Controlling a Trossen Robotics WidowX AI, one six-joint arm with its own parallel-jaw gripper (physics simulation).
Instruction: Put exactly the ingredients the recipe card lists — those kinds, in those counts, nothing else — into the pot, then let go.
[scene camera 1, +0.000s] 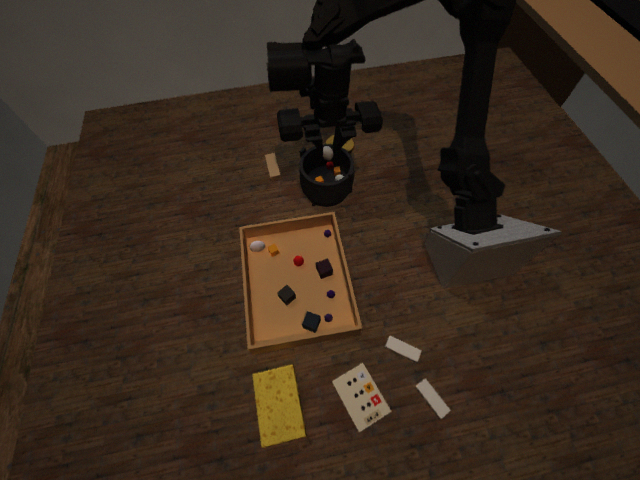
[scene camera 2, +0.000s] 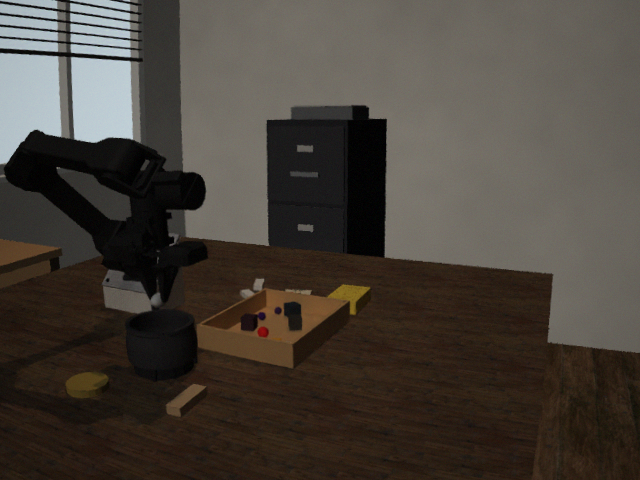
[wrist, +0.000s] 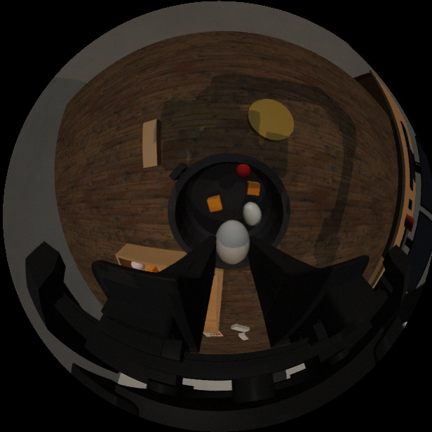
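Scene camera 2 gives me my gripper (scene camera 2: 159, 301), along with a black pot (scene camera 2: 161, 344), a tan block (scene camera 2: 186, 400) and a yellow disc (scene camera 2: 89, 384). In scene camera 1 I see a wooden tray (scene camera 1: 270, 325), and the pot (scene camera 1: 330, 193) is visible there too. The wrist view has a white egg (wrist: 232, 239) in it, and I also find the pot (wrist: 190, 220), the block (wrist: 151, 130) and the disc (wrist: 269, 119) there.
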